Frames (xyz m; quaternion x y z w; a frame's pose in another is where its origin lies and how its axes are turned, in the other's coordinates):
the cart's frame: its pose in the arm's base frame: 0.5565 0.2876 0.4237 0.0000 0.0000 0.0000 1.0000
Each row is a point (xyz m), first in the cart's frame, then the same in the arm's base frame.
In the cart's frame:
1: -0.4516 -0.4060 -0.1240
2: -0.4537 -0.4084 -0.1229
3: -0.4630 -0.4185 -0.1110
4: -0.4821 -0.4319 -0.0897
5: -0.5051 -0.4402 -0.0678
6: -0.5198 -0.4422 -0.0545
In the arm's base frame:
1: 0.1049 -0.1184 0.2997
2: 0.1028 -0.1208 0.3008
3: 0.0935 -0.1309 0.3127
4: 0.0744 -0.1443 0.3340
5: 0.0514 -0.1526 0.3559
6: 0.0367 -0.1546 0.3692

